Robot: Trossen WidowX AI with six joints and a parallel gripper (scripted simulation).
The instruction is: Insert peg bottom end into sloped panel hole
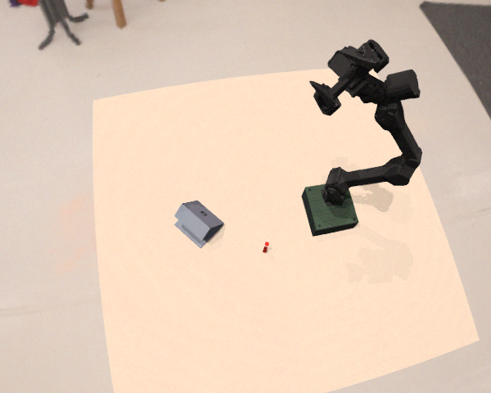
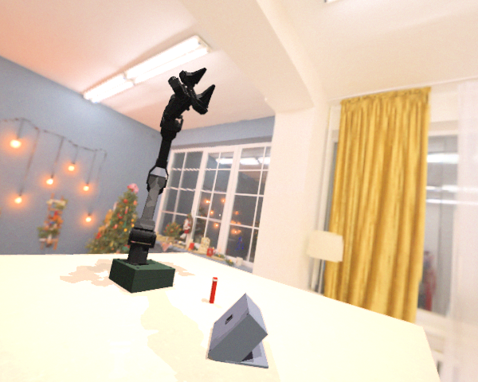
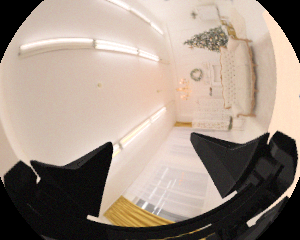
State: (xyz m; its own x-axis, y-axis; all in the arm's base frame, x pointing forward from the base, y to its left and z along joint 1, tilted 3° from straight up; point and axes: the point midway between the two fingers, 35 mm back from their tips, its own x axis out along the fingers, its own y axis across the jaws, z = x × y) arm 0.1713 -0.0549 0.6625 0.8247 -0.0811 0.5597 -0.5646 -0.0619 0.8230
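Right now the thin red peg is 90 mm ahead of my gripper tip, 110 mm to the left of it and 700 mm below it. Also, from my gripper tip: grey-blue sloped panel 270 mm ahead, 60 mm to the right, 720 mm below.
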